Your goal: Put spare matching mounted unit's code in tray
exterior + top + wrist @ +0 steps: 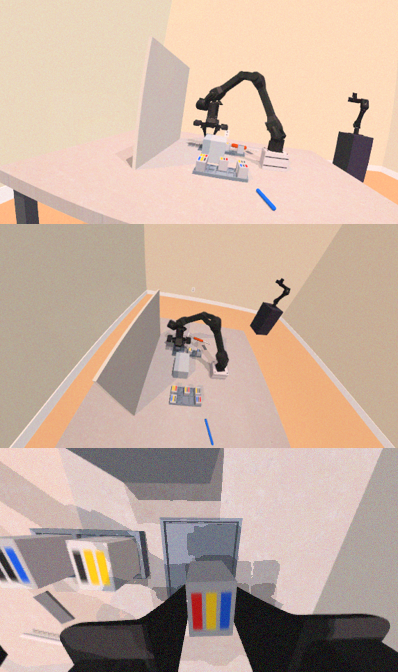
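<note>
Now: gripper tip 4 cm above the flat grey tray. Round my gripper tip: grey box 20 cm to the left, 2 cm behind; then tall grey panel 22 cm ahead, 18 cm above, 16 cm to the left; then grey rack 40 cm to the left, 4 cm below, 4 cm behind.
</note>
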